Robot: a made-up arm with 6 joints. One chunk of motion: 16 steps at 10 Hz.
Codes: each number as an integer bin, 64 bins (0 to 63) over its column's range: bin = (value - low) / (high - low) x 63, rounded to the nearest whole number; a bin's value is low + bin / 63 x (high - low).
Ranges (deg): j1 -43..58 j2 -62..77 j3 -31..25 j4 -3..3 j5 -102..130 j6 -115..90
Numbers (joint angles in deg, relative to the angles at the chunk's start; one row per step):
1: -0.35 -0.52 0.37 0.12 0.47 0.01
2: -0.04 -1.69 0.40 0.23 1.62 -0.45
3: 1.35 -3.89 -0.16 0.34 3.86 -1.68
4: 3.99 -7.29 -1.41 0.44 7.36 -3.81
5: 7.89 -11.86 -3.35 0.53 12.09 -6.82
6: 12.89 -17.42 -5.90 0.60 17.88 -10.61
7: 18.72 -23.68 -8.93 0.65 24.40 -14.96
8: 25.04 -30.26 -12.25 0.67 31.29 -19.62
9: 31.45 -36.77 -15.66 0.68 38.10 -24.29
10: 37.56 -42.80 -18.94 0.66 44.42 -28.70
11: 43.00 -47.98 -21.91 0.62 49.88 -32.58
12: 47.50 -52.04 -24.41 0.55 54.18 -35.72
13: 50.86 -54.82 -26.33 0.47 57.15 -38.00
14: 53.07 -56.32 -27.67 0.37 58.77 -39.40
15: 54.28 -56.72 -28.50 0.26 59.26 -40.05
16: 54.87 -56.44 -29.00 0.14 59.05 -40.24
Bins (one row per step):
1: 27 28 35 33 28 35
2: 27 27 35 34 28 35
3: 28 26 35 35 29 35
4: 29 25 33 36 30 34
5: 32 23 31 37 31 33
6: 35 20 28 38 33 32
7: 38 17 25 38 34 31
8: 42 14 21 39 36 29
9: 46 11 17 39 38 28
10: 50 9 14 38 40 27
11: 54 6 10 38 41 25
12: 56 5 7 37 42 24
13: 59 3 5 36 43 24
14: 60 3 4 35 44 23
15: 61 2 3 34 44 23
16: 61 3 2 33 44 23

